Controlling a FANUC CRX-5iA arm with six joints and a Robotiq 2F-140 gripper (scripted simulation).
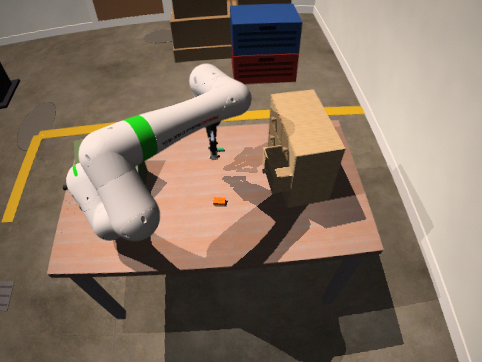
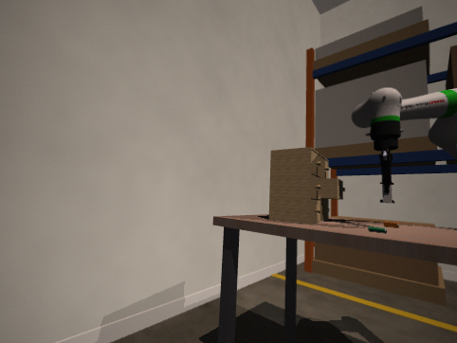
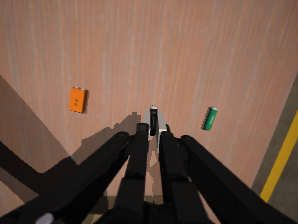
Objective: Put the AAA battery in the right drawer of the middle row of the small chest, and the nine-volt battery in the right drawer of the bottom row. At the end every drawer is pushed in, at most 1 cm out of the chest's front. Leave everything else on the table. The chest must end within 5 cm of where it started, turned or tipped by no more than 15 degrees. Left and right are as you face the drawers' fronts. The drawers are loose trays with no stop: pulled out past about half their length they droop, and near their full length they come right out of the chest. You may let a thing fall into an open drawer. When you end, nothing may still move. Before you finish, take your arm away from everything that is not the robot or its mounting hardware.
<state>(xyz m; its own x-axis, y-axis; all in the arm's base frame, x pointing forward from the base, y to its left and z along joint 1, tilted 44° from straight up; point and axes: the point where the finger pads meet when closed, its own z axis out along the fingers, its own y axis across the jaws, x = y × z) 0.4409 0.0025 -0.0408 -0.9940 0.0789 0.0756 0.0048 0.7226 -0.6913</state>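
Now: the orange nine-volt battery 10 mm behind my hand, 150 mm to the right of it and 120 mm below it. Also, from my hand: green AAA battery 20 mm ahead, 130 mm to the left, 120 mm below; dark item 30 mm below.
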